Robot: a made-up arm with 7 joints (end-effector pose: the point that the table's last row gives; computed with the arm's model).
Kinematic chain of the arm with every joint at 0, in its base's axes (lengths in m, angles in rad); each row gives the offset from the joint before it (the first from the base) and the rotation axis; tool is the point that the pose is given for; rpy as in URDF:
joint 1: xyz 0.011 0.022 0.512 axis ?
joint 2: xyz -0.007 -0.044 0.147 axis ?
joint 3: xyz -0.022 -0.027 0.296 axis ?
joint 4: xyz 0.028 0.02 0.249 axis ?
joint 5: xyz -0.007 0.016 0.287 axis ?
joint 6: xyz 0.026 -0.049 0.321 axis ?
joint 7: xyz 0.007 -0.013 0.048 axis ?
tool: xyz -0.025 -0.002 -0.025 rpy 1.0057 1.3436 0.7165
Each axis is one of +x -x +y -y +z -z.
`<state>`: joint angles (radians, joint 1 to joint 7).
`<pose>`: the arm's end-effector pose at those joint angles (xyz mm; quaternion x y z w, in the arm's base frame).
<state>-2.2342 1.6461 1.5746 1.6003 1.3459 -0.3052 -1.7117</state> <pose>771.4 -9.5 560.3 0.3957 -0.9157 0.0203 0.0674</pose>
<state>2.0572 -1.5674 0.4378 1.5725 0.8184 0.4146 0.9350</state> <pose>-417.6 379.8 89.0 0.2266 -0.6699 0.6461 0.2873</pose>
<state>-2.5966 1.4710 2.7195 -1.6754 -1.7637 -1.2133 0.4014</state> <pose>157.2 483.7 1216.0 0.7810 0.5197 -0.1232 0.3237</pose>
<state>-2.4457 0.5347 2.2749 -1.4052 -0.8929 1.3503 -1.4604</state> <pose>-328.2 406.7 1316.7 0.3043 -0.4424 -0.7333 0.4172</pose>
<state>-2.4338 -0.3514 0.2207 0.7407 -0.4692 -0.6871 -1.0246</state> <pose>-579.8 -450.3 1478.7 -0.6924 -0.6915 0.0575 0.1976</pose>
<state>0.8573 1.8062 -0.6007 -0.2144 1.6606 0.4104 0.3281</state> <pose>-723.4 -834.0 343.1 -0.3108 -0.3886 0.5484 0.6721</pose>
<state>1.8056 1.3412 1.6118 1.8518 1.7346 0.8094 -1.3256</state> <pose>-435.4 -404.1 648.8 -0.7742 -0.3682 0.4991 0.1265</pose>
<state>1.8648 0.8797 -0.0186 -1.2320 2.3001 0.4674 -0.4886</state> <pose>273.1 -925.7 734.5 -0.1899 -0.8778 0.3690 0.2393</pose>
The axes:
joint 1: +z
joint 2: -y
joint 3: +z
joint 4: +y
joint 5: +z
joint 6: -y
joint 7: +x

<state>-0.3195 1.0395 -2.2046 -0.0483 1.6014 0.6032 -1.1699</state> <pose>-1029.2 209.5 1217.0 0.2561 -0.1010 -0.7427 0.6105</pose>
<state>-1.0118 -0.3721 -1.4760 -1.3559 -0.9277 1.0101 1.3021</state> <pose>536.5 144.9 1263.4 -0.3770 -0.1767 -0.5497 0.7242</pose>
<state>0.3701 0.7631 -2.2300 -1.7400 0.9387 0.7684 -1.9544</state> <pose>-245.3 386.3 1229.3 0.2442 0.3414 0.8978 0.1333</pose>
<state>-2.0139 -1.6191 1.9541 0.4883 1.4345 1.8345 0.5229</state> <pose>-225.1 -1017.6 790.9 0.3397 -0.6225 0.6994 0.0893</pose>
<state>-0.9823 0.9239 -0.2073 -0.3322 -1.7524 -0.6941 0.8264</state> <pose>-586.2 900.1 1143.3 0.7267 -0.5640 0.1557 0.3600</pose>
